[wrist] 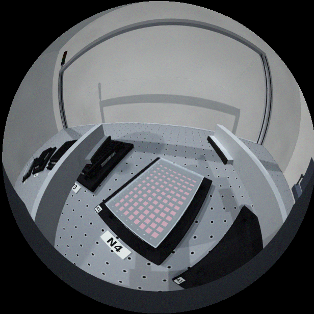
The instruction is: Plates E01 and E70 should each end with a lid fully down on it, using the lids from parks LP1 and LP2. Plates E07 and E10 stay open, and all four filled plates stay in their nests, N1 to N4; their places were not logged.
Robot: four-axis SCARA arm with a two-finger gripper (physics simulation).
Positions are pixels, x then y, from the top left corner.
Labels:
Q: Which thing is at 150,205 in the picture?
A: A clear lid.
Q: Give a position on a nest N4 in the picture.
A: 157,255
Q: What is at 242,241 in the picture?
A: A black lid park LP1.

